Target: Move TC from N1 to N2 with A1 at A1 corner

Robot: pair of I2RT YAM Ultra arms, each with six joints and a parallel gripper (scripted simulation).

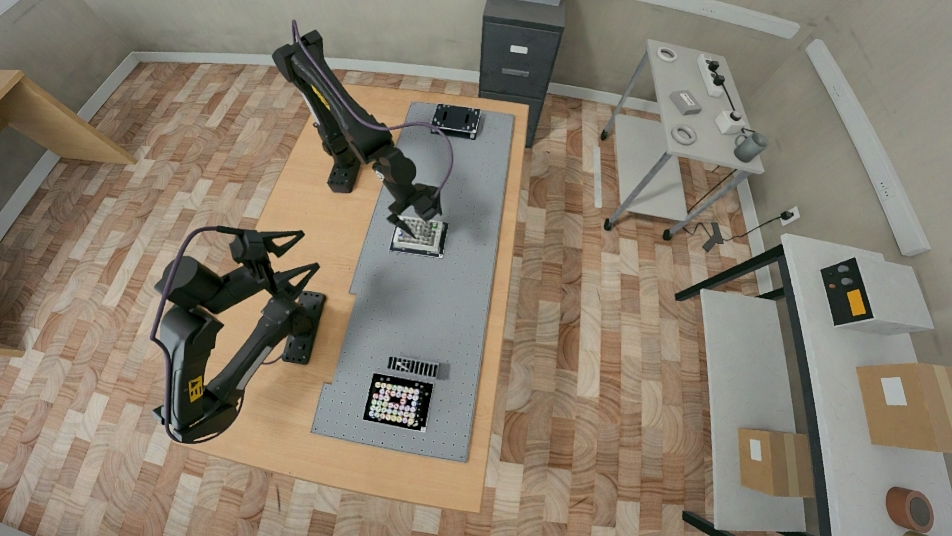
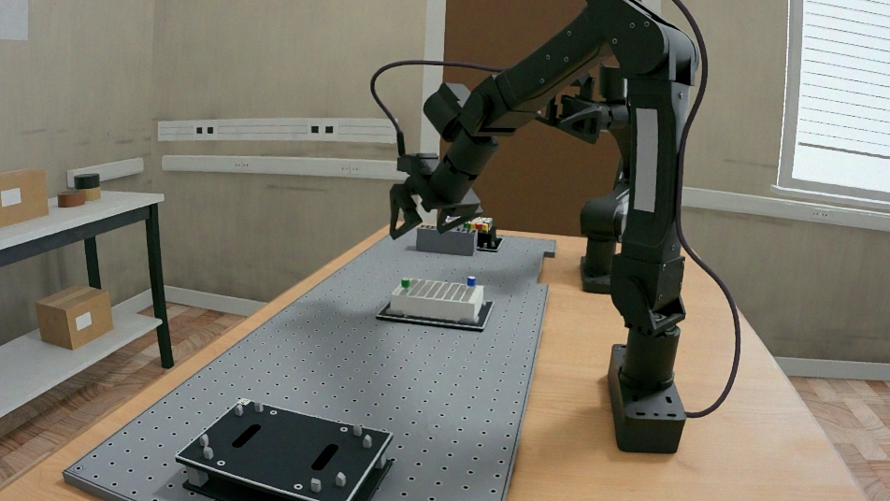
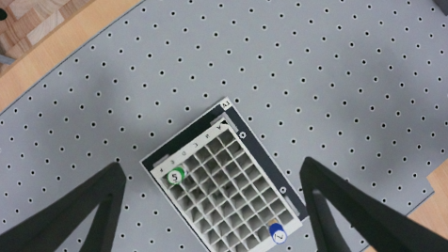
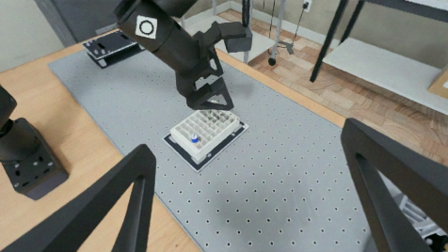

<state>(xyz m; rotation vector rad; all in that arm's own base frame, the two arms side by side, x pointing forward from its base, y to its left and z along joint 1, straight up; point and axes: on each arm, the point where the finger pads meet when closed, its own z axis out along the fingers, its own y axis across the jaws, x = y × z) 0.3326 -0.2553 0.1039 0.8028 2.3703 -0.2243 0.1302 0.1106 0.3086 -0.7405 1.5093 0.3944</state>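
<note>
Now: the white tube carrier TC 40 mm behind my left hand, 20 mm to the left of it and 100 mm below it. Round my left hand: grey holder H1 (360 mm to the right, 110 mm below); transfer nest N1 (40 mm behind, 20 mm to the left, 120 mm below); forceps T1 (10 mm behind, 360 mm to the right, 50 mm below).
</note>
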